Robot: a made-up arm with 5 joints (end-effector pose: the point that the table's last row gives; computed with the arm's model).
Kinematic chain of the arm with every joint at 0, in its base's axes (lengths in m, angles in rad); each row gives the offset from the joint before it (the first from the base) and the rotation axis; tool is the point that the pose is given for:
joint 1: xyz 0 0 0.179 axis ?
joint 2: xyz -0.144 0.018 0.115 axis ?
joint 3: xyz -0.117 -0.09 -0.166 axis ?
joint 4: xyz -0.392 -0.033 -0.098 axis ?
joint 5: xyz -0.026 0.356 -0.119 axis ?
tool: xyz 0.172 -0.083 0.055
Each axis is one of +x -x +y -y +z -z.
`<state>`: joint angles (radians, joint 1 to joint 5).
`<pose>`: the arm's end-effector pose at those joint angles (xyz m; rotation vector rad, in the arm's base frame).
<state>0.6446 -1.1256 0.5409 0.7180 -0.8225</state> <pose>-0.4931 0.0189 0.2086 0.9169 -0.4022 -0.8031</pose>
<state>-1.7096 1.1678 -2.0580 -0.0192 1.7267</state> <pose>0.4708 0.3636 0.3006 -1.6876 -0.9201 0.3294</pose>
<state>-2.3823 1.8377 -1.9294 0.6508 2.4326</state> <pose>0.5178 0.1734 0.0624 -0.8159 0.7642 0.1079</pose>
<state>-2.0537 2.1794 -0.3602 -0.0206 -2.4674</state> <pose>0.2729 0.8382 0.2315 -1.2246 0.3531 0.4223</pose>
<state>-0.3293 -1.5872 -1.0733 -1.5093 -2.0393</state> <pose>-0.7417 -0.1288 0.0291 -2.6644 1.1864 0.6761</pose>
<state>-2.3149 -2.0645 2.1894 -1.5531 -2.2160</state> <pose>0.3849 -0.6509 0.3429 2.6773 0.0925 -0.4194</pose>
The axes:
joint 1: +z
joint 2: -x
joint 3: -y
joint 4: -z
joint 5: +y

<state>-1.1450 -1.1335 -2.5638 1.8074 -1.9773</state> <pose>-0.0561 0.2243 0.2317 -0.4525 0.0018 -0.0121</pose>
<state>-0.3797 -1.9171 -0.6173 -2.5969 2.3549</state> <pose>-0.6442 0.6490 -0.0199 -1.0280 -0.6036 0.9983</pose>
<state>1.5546 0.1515 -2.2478 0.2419 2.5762</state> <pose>-0.2591 -0.2432 0.6813 1.0151 -1.3038 1.6060</pose>
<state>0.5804 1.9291 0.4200 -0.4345 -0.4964</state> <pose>-0.2718 -0.6915 0.2839 -1.7251 -0.7022 1.5620</pose>
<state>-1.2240 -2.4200 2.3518 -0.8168 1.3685</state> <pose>0.2538 -0.3239 0.5853 1.3010 -1.0678 -1.9765</pose>
